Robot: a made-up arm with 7 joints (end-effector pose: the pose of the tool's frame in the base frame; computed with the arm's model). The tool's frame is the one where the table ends.
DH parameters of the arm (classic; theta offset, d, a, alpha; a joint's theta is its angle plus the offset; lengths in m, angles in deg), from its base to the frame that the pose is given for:
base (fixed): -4.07 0 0 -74.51
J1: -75.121 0.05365 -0.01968 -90
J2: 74 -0.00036 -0.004 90
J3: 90 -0.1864 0.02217 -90
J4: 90 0.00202 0.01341 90
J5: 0 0.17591 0.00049 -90
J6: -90 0.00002 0.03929 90
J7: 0 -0.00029 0 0
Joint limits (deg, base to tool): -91.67..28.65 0..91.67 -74.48..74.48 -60..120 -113..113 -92.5..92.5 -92.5..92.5
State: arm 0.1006 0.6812 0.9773 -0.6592 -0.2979 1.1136 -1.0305
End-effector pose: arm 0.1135 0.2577 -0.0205 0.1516 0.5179 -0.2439
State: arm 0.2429 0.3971 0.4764 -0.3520 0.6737 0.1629 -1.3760
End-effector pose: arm 0.1275 0.2259 -0.1588 0.7598 1.0245 -0.7769
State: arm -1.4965 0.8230 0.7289 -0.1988 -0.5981 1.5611 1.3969
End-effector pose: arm 0.1865 0.2091 0.1814 -0.3582 -0.0352 1.3858
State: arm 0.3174 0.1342 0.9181 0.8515 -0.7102 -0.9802 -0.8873
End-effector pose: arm -0.1159 0.2470 -0.2966 0.1422 0.0809 0.6309
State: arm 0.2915 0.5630 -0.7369 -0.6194 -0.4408 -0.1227 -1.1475
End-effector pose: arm 0.0654 -0.0048 -0.1913 -0.4845 -0.0410 -1.8738
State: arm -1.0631 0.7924 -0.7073 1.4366 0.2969 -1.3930 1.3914
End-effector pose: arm 0.3087 0.2206 -0.1583 0.5945 -0.9915 0.4070
